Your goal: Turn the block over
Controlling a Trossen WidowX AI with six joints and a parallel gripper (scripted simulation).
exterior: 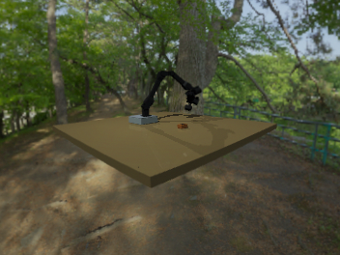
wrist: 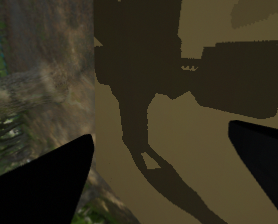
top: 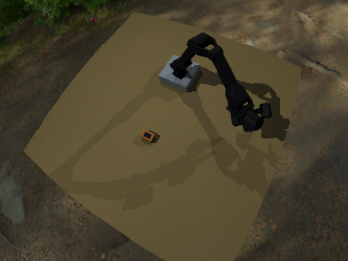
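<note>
My gripper tip is now 380 mm short of the orange block, 370 mm to the left of it and 70 mm above it.
</note>
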